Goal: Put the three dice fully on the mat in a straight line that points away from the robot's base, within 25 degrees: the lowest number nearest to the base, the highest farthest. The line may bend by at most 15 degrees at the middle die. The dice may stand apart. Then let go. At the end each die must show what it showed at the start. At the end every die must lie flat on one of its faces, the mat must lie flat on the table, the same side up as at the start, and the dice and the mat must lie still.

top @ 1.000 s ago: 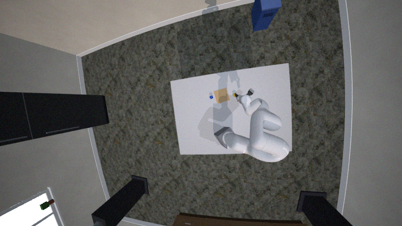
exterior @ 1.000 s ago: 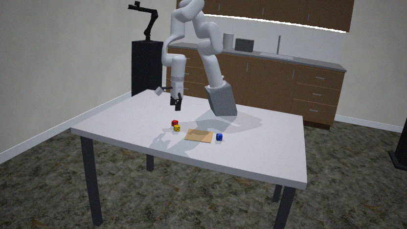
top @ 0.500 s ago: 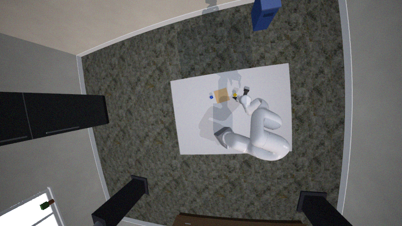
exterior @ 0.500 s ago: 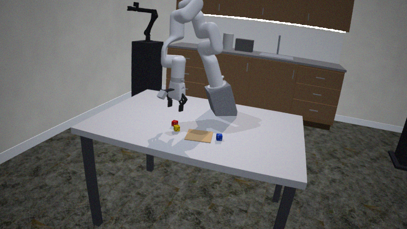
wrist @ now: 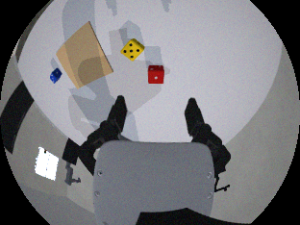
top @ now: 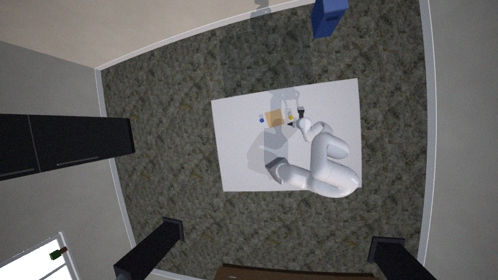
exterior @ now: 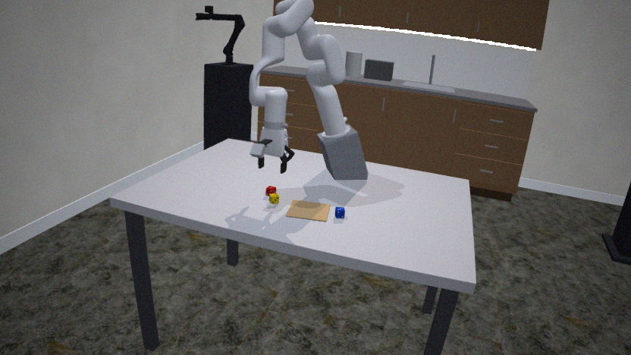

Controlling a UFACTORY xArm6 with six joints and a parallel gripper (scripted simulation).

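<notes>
Now: the red die 90 mm below my hand. Round my hand: yellow die 90 mm below, 50 mm ahead, 40 mm to the left; then blue die 290 mm to the left, 90 mm below, 30 mm ahead; then tan mat 180 mm to the left, 110 mm below, 50 mm ahead.
</notes>
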